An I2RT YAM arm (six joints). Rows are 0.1 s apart.
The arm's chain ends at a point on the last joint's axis. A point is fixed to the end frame.
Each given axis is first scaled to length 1.
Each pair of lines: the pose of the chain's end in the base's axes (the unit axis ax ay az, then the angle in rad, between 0 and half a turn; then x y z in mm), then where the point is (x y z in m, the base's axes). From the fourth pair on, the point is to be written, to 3 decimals.
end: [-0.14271 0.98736 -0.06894 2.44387 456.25 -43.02 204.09]
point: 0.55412 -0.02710 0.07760
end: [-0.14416 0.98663 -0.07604 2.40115 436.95 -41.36 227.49]
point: 0.54030 -0.02622 0.10534
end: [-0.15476 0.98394 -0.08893 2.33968 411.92 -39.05 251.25]
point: 0.52269 -0.02476 0.13568
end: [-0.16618 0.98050 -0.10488 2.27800 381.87 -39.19 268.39]
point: 0.500 -0.026 0.160
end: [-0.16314 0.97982 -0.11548 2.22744 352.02 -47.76 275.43]
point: 0.476 -0.036 0.173
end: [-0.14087 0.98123 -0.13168 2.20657 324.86 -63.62 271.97]
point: 0.452 -0.058 0.173
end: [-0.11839 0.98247 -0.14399 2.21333 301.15 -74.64 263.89]
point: 0.428 -0.075 0.165
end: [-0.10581 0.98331 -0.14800 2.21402 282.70 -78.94 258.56]
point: 0.410 -0.082 0.160
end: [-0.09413 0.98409 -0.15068 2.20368 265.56 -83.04 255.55]
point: 0.394 -0.088 0.159
